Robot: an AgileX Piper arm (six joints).
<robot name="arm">
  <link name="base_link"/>
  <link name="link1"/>
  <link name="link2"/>
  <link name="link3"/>
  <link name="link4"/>
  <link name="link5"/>
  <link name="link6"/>
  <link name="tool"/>
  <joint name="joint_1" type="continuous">
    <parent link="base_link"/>
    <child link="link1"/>
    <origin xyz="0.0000 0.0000 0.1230" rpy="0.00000 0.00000 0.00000"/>
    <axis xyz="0 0 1"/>
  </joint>
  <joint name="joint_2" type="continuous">
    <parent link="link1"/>
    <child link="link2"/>
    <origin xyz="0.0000 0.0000 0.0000" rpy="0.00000 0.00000 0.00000"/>
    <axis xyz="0 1 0"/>
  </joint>
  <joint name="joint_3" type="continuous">
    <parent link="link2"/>
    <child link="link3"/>
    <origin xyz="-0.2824 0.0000 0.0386" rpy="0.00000 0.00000 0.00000"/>
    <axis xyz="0 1 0"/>
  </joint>
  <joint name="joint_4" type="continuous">
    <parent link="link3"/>
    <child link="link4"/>
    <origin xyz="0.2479 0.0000 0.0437" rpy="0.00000 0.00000 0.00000"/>
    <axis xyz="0.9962 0 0.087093"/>
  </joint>
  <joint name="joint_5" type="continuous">
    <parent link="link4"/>
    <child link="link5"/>
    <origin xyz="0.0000 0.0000 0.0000" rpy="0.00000 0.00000 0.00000"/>
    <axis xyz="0 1 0"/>
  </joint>
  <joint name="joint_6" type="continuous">
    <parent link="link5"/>
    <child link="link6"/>
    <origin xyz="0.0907 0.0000 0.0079" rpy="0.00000 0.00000 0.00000"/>
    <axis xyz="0.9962 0 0.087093"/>
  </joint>
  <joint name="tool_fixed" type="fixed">
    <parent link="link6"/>
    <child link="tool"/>
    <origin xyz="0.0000 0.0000 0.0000" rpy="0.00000 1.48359 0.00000"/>
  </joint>
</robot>
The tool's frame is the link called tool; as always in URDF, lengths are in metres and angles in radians. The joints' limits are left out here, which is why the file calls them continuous.
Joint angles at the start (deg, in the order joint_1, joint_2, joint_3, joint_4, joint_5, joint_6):
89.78, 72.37, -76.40, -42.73, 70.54, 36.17
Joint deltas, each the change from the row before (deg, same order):
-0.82, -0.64, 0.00, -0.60, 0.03, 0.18
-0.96, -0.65, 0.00, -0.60, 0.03, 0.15
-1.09, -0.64, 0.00, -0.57, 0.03, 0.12
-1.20, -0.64, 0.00, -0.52, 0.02, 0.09
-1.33, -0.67, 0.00, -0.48, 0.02, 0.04
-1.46, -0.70, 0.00, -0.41, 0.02, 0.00
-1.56, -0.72, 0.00, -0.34, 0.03, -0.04
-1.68, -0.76, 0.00, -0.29, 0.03, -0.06
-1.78, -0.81, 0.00, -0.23, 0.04, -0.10
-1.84, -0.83, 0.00, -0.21, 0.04, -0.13
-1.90, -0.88, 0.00, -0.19, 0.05, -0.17
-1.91, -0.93, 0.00, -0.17, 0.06, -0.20
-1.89, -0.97, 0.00, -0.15, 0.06, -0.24
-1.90, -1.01, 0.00, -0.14, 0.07, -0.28
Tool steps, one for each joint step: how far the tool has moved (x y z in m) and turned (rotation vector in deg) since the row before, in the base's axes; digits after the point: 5 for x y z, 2 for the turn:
0.00397, -0.00422, 0.00320, 0.73, -0.52, -1.05
0.00440, -0.00454, 0.00320, 0.71, -0.54, -1.18
0.00473, -0.00477, 0.00310, 0.67, -0.53, -1.29
0.00493, -0.00503, 0.00302, 0.65, -0.51, -1.37
0.00516, -0.00551, 0.00306, 0.64, -0.51, -1.47
0.00531, -0.00600, 0.00306, 0.64, -0.47, -1.56
0.00532, -0.00642, 0.00300, 0.62, -0.43, -1.64
0.00534, -0.00700, 0.00305, 0.64, -0.42, -1.74
0.00521, -0.00761, 0.00310, 0.65, -0.40, -1.81
0.00496, -0.00800, 0.00308, 0.64, -0.41, -1.86
0.00462, -0.00855, 0.00315, 0.64, -0.43, -1.90
0.00408, -0.00900, 0.00320, 0.65, -0.46, -1.90
0.00344, -0.00929, 0.00322, 0.64, -0.48, -1.86
0.00287, -0.00963, 0.00323, 0.63, -0.51, -1.86

